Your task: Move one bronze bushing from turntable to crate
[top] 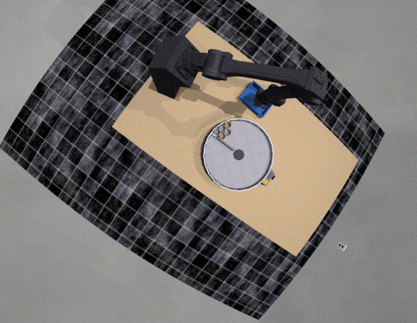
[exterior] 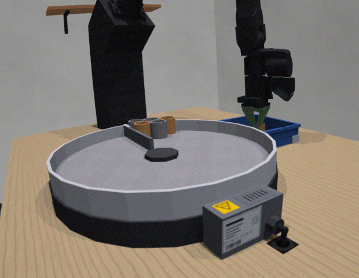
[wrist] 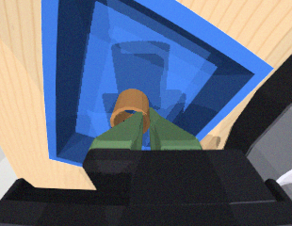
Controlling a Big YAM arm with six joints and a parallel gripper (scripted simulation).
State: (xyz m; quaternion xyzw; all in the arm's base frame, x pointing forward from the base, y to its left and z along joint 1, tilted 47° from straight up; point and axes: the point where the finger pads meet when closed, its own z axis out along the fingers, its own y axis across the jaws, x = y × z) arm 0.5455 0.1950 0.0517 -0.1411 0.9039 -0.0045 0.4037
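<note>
Right now my hand is 1 cm past the blue crate, 1 cm to the right of it and 1 cm above it.
</note>
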